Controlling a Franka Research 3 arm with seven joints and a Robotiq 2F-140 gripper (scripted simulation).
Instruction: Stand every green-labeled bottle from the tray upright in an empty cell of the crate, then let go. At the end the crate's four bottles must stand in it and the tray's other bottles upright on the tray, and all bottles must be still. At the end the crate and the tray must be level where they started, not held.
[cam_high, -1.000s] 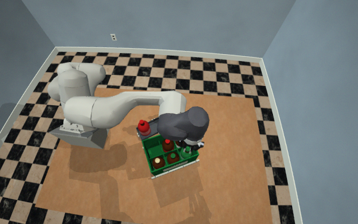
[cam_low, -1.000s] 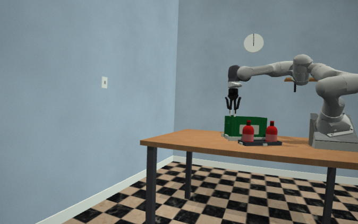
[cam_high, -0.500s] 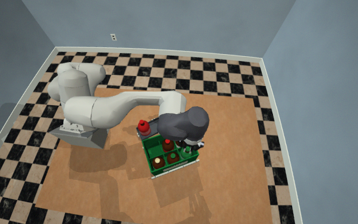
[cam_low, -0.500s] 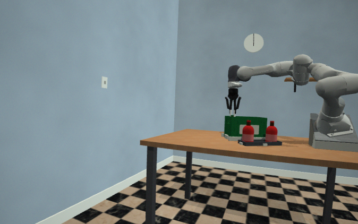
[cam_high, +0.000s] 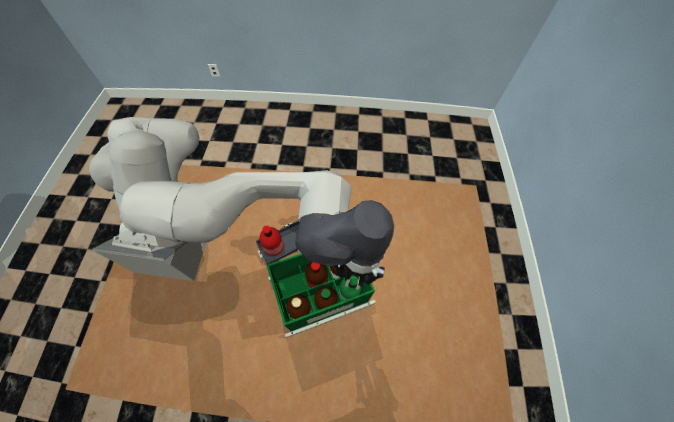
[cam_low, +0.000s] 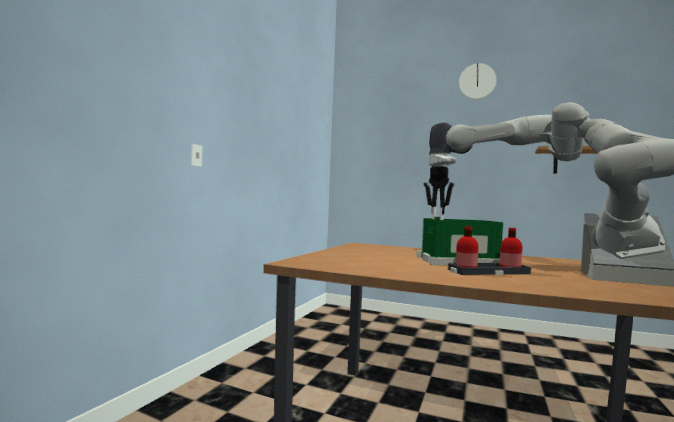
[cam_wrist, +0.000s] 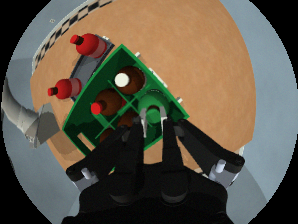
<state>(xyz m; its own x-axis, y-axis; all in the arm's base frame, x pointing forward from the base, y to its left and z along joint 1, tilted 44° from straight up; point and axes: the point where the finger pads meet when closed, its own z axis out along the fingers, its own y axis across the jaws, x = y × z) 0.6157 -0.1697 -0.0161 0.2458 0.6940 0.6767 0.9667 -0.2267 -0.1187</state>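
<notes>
Right now the green-labeled bottle is 90 mm below my hand. The rest, counted from my hand: green crate (100 mm behind, 10 mm to the left, 110 mm below); then dark tray (200 mm behind, 210 mm to the left, 180 mm below).
</notes>
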